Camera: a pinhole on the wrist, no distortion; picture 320 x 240 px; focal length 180.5 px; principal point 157.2 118.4 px. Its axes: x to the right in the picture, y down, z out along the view. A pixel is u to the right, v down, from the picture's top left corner.
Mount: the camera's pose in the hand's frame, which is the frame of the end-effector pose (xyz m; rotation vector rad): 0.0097 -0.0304 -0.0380 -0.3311 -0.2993 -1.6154
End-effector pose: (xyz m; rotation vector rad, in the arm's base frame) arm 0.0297 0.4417 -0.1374 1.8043 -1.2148 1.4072
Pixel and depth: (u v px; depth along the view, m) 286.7 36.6 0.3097
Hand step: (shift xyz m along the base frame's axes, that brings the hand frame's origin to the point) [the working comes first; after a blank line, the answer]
In the camera's frame: 0.2222 -0.1404 0.3097

0.2396 -0.1901 -0.2176
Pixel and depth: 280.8 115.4 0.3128
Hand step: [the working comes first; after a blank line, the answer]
In the camera's frame: 0.2142 -0.0052 0.3128

0.2461 -0.2322 -0.0891
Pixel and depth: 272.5 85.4 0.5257
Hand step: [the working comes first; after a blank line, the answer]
In the camera's frame: 0.3358 -0.0961 0.5257

0.3736 -0.3967 -0.2475
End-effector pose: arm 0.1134 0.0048 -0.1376 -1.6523 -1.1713 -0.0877
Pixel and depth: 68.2 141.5 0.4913
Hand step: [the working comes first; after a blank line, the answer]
In the camera's frame: -0.2422 0.0629 0.4913

0.1747 0.3274 -0.3443
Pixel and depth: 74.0 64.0 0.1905
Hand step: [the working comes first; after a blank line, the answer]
In the camera's frame: -0.0878 -0.0574 0.1905

0.0247 0.0619 -0.1550
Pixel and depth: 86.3 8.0 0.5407
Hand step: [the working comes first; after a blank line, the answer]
In the camera's frame: -0.2124 -0.3307 0.5407

-0.0424 0.1226 -0.6074
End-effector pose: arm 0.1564 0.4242 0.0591 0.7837 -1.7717 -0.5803
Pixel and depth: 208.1 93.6 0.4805
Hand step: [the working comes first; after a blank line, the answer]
In the camera's frame: 0.1355 -0.0660 0.4805

-0.4314 0.0656 -0.1512
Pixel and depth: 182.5 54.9 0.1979
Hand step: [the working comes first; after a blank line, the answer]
In the camera's frame: 0.0277 -0.0696 0.1979

-0.1412 0.0599 -0.0660
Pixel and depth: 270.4 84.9 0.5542
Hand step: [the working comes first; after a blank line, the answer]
In the camera's frame: 0.3476 -0.1029 0.5542

-0.5259 -0.0063 -0.3452
